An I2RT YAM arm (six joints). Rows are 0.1 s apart.
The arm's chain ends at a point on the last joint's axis. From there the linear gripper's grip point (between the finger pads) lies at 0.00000 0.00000 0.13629 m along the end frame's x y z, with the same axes.
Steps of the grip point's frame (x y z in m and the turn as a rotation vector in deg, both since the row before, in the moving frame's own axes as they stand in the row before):
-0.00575, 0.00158, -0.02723, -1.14, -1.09, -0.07
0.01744, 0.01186, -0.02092, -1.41, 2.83, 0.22
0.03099, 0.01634, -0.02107, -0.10, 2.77, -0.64
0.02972, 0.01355, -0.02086, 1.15, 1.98, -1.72
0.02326, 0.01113, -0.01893, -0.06, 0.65, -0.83
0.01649, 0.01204, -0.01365, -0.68, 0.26, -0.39
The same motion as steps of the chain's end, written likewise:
-0.00316, -0.00113, -0.02718, -1.14, -1.09, -0.07
0.01072, 0.00849, -0.02071, -1.41, 2.83, 0.22
0.02440, 0.01614, -0.02091, -0.10, 2.77, -0.64
0.02505, 0.01636, -0.02075, 1.15, 1.98, -1.72
0.02171, 0.01100, -0.01892, -0.06, 0.65, -0.83
0.01587, 0.01042, -0.01364, -0.68, 0.26, -0.39

